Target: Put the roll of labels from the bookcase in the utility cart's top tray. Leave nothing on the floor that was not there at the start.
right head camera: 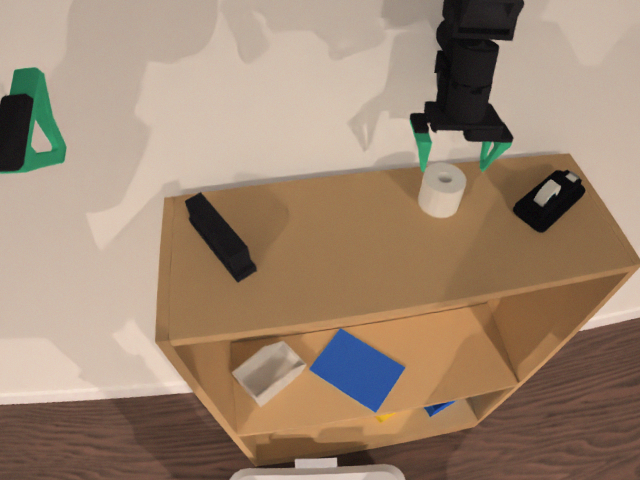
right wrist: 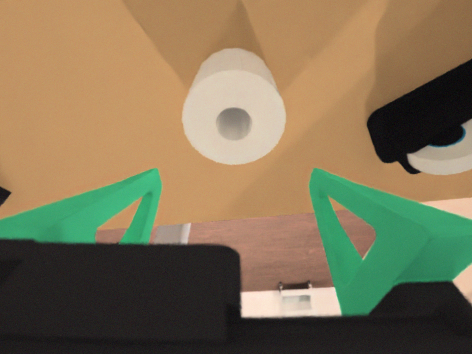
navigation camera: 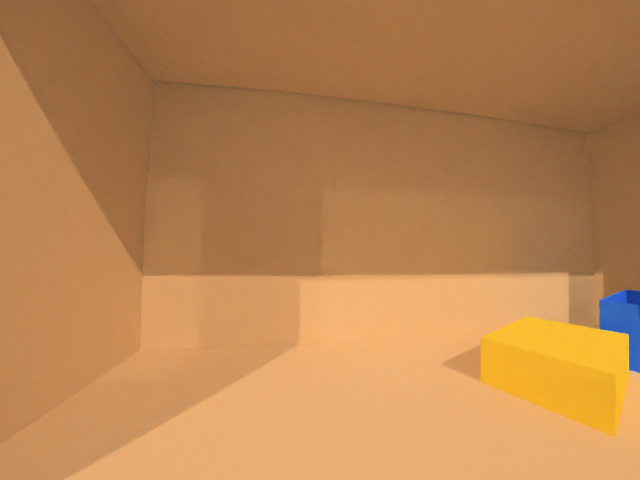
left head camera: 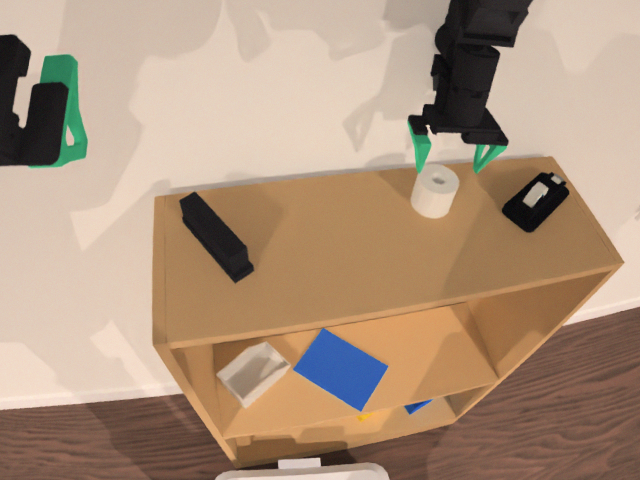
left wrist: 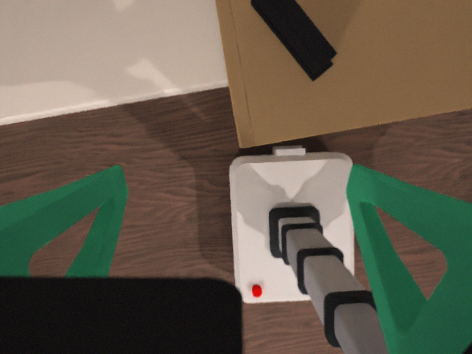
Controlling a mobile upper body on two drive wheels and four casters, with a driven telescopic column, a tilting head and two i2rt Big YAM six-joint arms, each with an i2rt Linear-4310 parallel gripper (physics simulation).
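Frame: origin at the left arm's base, x left, y down, z back, level; centimetres.
Where they show: left gripper, fingertip midpoint: (right head camera: pixel 12 157) (left head camera: pixel 26 151) (left wrist: pixel 236 178); right gripper, fingertip midpoint: (right head camera: pixel 452 169) (right wrist: pixel 235 177) (left head camera: pixel 447 170).
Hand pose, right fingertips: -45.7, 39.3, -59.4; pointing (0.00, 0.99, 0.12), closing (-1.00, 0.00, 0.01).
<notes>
Things, the pixels of their top centre, and the offset from my right fingertips, as dx, dy, dz. "spot": a spot on its surface instead.
- bookcase at a spot on its surface: (right head camera: pixel 341 253) (left head camera: pixel 338 253) spot: +17.4, +9.5, +8.4
- black stapler at its top centre: (left head camera: pixel 212 223) (right head camera: pixel 215 224) (left wrist: pixel 297 21) +36.3, +4.0, +6.2
- black tape dispenser at its top centre: (right head camera: pixel 563 174) (left head camera: pixel 551 177) -21.2, +2.5, -1.4
- white box at a spot on its surface: (left head camera: pixel 253 374) spot: +34.5, +65.9, +6.4
- blue item at its top centre: (right head camera: pixel 357 368) (left head camera: pixel 341 368) +11.2, +66.3, +5.6
- yellow block at its top centre: (navigation camera: pixel 557 336) -2.4, +101.0, +3.8
The white roll of labels (left head camera: pixel 434 192) (right head camera: pixel 441 191) (right wrist: pixel 234 107) stands upright on the top board of the bookcase (left head camera: pixel 330 248) (right head camera: pixel 341 253). My right gripper (left head camera: pixel 447 170) (right head camera: pixel 453 169) (right wrist: pixel 235 177) is open and empty, above the board; in the right wrist view the roll shows beyond the gap between its fingertips. My left gripper (left wrist: pixel 236 178) is open and empty, off to the left of the bookcase in the head views, with one finger in sight there. In the left wrist view it hangs high over the robot's white base. The utility cart does not show clearly in any view.
A black stapler (left head camera: pixel 216 237) (right head camera: pixel 221 236) (left wrist: pixel 296 37) lies left on the top board; a black tape dispenser (left head camera: pixel 536 201) (right head camera: pixel 549 200) (right wrist: pixel 425 117) lies right. A white box (left head camera: pixel 253 374) and blue item (left head camera: pixel 341 369) are on the shelf below. A yellow block (navigation camera: pixel 553 372) is lower. The robot's base (left wrist: pixel 255 260) is in front.
</notes>
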